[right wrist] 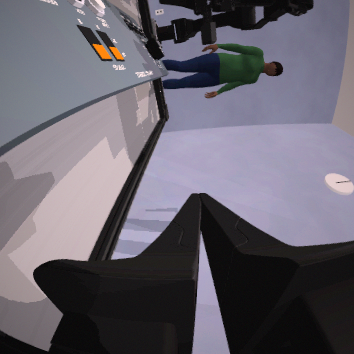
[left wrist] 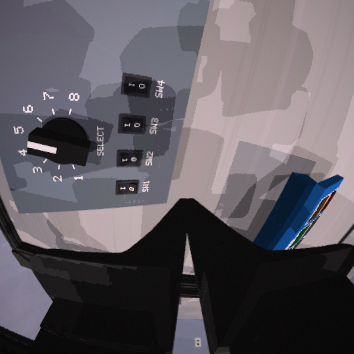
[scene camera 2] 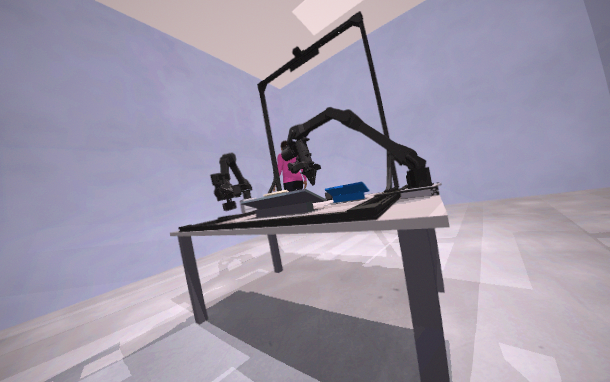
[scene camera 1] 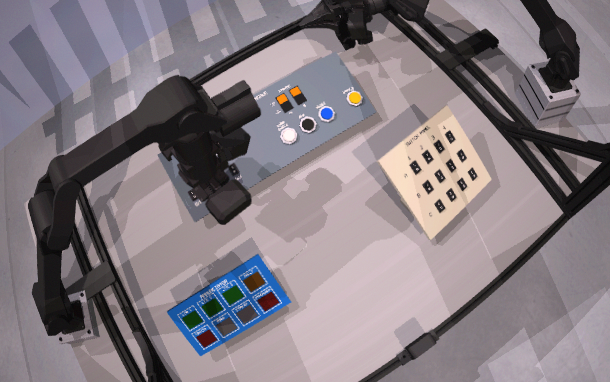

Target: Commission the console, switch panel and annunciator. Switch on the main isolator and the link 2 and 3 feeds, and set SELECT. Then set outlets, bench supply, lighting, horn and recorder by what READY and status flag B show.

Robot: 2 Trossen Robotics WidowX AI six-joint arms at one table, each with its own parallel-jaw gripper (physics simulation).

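Pixels of known places: left gripper, between the fingertips: (right wrist: 159, 1) (left wrist: 185, 204) (scene camera 2: 313, 185) (scene camera 1: 210, 195); right gripper, between the fingertips: (right wrist: 197, 199) (scene camera 2: 232, 191) (scene camera 1: 299, 26); left arm's base, origin of its link: (right wrist: 157, 34) (scene camera 2: 420, 186) (scene camera 1: 71, 317); right arm's base, origin of its link: (scene camera 2: 247, 199) (scene camera 1: 555, 79).
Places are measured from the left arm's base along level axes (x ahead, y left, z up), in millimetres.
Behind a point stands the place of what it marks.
Observation:
The grey console (scene camera 1: 330, 75) @(x 674, y 295, z 51 mm) has two status flags, A (scene camera 1: 284, 102) @(x 570, y 266, z 50 mm) (right wrist: 110, 46) @(x 575, y 269, z 52 mm) and B (scene camera 1: 298, 95) @(x 600, y 272, z 50 mm) (right wrist: 95, 44) @(x 602, y 276, z 52 mm), both orange in their upper halves. The SELECT knob (left wrist: 57, 142) @(x 392, y 206, z 64 mm) points at 4. Rockers SW1 (left wrist: 127, 187) @(x 353, y 154, z 27 mm), SW2 (left wrist: 129, 158) @(x 382, y 161, z 27 mm), SW3 (left wrist: 132, 124) @(x 411, y 168, z 27 mm) and SW4 (left wrist: 136, 85) @(x 440, y 176, z 27 mm) show; their tilt is hard to tell. The beige switch panel (scene camera 1: 395, 162) @(x 707, y 61, z 81 mm) has small black rockers, too small to read. The blue annunciator (scene camera 1: 265, 267) @(x 446, y -25, z 43 mm) (scene camera 2: 345, 192) @(x 374, y -77, z 16 mm) (left wrist: 287, 207) @(x 389, y -48, z -1 mm) has dark-looking windows. My left gripper (left wrist: 185, 204) @(x 394, y 115, z 78 mm) (scene camera 2: 313, 183) @(x 394, y 115, z 78 mm) is shut and empty above the console's left end. My right gripper (right wrist: 197, 199) @(x 648, y 390, z 122 mm) is shut and empty beyond the console's far edge.
White (scene camera 1: 288, 135) @(x 556, y 202, z 35 mm), black (scene camera 1: 308, 124) @(x 598, y 211, z 35 mm), blue (scene camera 1: 326, 114) @(x 637, y 220, z 34 mm) and yellow (scene camera 1: 354, 97) @(x 702, y 238, z 35 mm) buttons sit on the console. The left arm covers part of the console in scene camera 1. A black frame (scene camera 2: 375, 75) @(x 214, y -337, z 620 mm) rises over the table. A person in green (right wrist: 240, 65) stands beyond.

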